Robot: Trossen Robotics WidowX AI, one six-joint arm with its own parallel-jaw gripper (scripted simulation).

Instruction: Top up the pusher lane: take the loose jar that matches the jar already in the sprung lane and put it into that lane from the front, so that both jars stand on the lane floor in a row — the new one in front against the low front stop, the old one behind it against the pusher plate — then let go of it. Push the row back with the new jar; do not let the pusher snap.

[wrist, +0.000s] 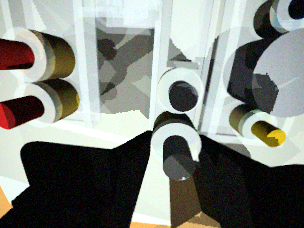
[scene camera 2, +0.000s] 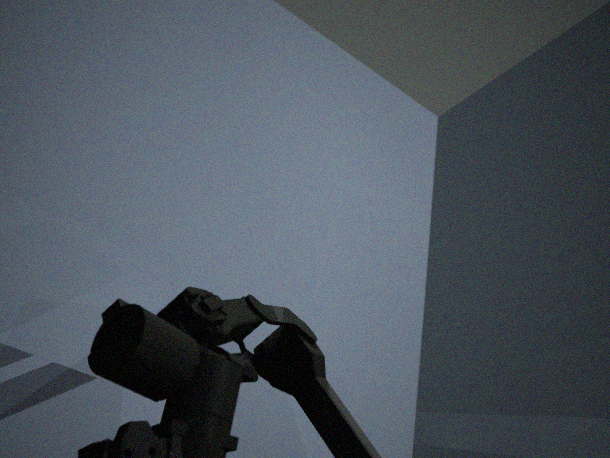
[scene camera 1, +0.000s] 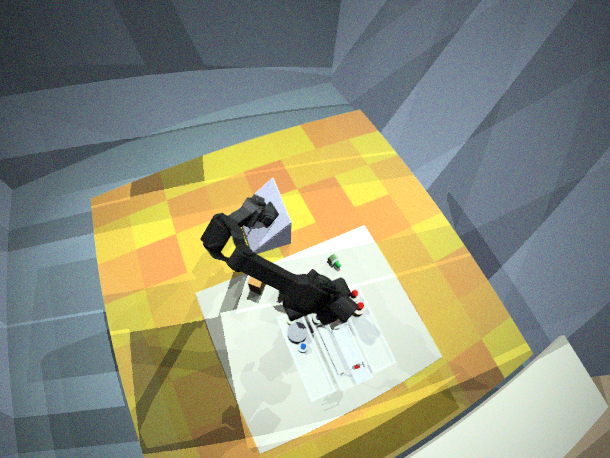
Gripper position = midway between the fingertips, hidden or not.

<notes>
In view: the gripper (wrist: 174,137) and a lane rack (scene camera 1: 342,336).
</notes>
